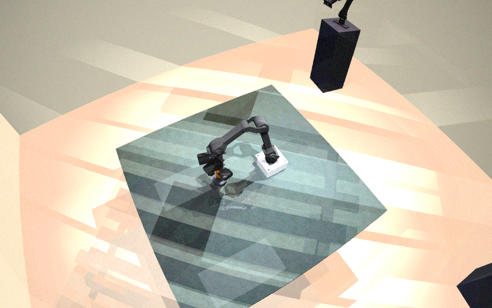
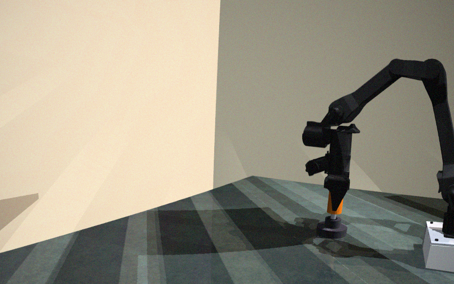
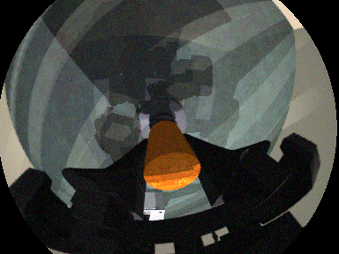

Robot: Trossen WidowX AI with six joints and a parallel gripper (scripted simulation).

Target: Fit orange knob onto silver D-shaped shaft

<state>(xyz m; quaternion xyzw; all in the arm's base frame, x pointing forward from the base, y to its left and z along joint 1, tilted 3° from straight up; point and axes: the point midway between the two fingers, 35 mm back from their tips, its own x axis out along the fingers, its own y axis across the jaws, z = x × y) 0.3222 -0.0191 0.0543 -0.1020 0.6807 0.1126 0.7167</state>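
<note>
The orange knob lies 30 mm above my gripper tip. The rest, counted from my gripper tip: dark round pedestal: 40 mm below.
</note>
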